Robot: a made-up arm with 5 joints. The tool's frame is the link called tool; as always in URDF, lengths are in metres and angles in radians. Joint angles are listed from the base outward.
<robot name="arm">
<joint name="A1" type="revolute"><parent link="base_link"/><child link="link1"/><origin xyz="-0.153 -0.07 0.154"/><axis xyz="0 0 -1"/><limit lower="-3.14" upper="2.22"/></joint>
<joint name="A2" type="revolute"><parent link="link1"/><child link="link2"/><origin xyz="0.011 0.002 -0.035"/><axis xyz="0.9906 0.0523 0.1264"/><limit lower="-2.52" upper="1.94"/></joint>
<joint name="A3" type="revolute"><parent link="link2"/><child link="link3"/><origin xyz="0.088 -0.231 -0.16"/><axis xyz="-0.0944 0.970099 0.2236"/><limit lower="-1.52" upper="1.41"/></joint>
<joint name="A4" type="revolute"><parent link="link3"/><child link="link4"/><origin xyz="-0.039 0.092 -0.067"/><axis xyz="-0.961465 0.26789 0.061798"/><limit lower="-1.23" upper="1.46"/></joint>
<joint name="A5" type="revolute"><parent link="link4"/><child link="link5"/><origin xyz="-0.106 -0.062 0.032"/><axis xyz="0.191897 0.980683 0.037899"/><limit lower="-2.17" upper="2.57"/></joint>
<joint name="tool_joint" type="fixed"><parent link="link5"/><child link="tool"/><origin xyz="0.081 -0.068 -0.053" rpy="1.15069 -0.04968 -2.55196"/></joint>
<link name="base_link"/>
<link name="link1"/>
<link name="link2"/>
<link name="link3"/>
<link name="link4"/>
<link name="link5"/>
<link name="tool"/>
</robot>
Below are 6 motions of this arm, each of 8 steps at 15 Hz.
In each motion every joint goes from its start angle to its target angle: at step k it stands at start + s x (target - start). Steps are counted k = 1, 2, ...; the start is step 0. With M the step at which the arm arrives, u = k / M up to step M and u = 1 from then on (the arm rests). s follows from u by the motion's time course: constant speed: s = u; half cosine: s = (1 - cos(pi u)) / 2; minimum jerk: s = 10 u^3 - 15 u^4 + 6 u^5.
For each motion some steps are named. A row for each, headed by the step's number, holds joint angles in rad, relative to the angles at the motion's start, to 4 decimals.
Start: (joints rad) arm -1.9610 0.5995 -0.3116 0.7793 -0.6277
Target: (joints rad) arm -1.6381 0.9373 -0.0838 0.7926 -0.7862
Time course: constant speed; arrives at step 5
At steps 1, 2, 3, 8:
1: 0.0646 0.0676 0.0456 0.0027 -0.0317
2: 0.1292 0.1351 0.0911 0.0053 -0.0634
3: 0.1937 0.2027 0.1367 0.0080 -0.0951
8: 0.3229 0.3378 0.2278 0.0133 -0.1585

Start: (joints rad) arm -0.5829 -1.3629 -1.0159 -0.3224 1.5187
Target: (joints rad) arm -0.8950 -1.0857 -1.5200 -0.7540 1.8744
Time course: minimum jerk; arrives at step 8
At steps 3, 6, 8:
3: -0.0859 0.0763 -0.1387 -0.1188 0.0979
6: -0.2798 0.2485 -0.4519 -0.3869 0.3189
8: -0.3121 0.2772 -0.5041 -0.4316 0.3557

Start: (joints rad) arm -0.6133 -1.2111 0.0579 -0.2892 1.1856
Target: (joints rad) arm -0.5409 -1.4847 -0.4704 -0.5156 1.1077
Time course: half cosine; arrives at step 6
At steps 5, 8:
5: 0.0676 -0.2553 -0.4929 -0.2112 -0.0727
8: 0.0724 -0.2736 -0.5283 -0.2264 -0.0779

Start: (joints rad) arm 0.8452 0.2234 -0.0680 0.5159 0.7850
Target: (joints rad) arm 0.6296 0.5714 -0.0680 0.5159 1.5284
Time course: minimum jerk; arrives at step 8
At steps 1, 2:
1: -0.0035 0.0056 0.0000 0.0000 0.0119
2: -0.0223 0.0360 0.0000 0.0000 0.0770

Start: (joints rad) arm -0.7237 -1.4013 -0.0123 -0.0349 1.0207
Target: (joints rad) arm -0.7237 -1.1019 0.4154 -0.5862 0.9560
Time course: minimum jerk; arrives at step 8
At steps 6, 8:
6: 0.0000 0.2684 0.3834 -0.4942 -0.0580
8: 0.0000 0.2994 0.4277 -0.5513 -0.0647

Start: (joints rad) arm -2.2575 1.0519 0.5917 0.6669 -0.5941
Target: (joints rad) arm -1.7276 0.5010 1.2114 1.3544 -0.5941
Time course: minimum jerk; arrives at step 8
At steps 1, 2, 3, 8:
1: 0.0085 -0.0088 0.0099 0.0110 0.0000
2: 0.0549 -0.0570 0.0641 0.0712 0.0000
3: 0.1458 -0.1516 0.1705 0.1892 0.0000
8: 0.5299 -0.5509 0.6197 0.6875 0.0000

